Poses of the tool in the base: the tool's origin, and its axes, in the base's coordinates. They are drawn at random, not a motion.
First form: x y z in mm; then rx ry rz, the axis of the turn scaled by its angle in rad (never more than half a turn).
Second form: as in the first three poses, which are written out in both.
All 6 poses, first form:
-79, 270, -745, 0.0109, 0.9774, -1.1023
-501, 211, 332, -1.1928, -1.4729, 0.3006
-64, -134, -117, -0.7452, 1.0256, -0.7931
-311, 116, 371, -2.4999, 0.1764, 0.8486
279, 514, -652, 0.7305, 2.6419, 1.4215
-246, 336, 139, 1.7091, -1.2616, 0.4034
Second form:
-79, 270, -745; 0.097, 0.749, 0.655; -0.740, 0.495, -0.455; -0.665, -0.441, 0.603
-501, 211, 332; 0.177, 0.493, -0.852; 0.787, 0.449, 0.423; 0.591, -0.746, -0.308
-64, -134, -117; 0.305, 0.213, 0.928; -0.845, 0.510, 0.161; -0.440, -0.833, 0.335
-311, 116, 371; 0.798, -0.271, -0.538; 0.034, -0.871, 0.490; -0.601, -0.409, -0.686
279, 514, -652; -0.887, 0.380, 0.264; 0.429, 0.465, 0.774; 0.172, 0.800, -0.575
-246, 336, 139; 0.416, -0.873, -0.255; -0.563, -0.027, -0.826; 0.714, 0.487, -0.503

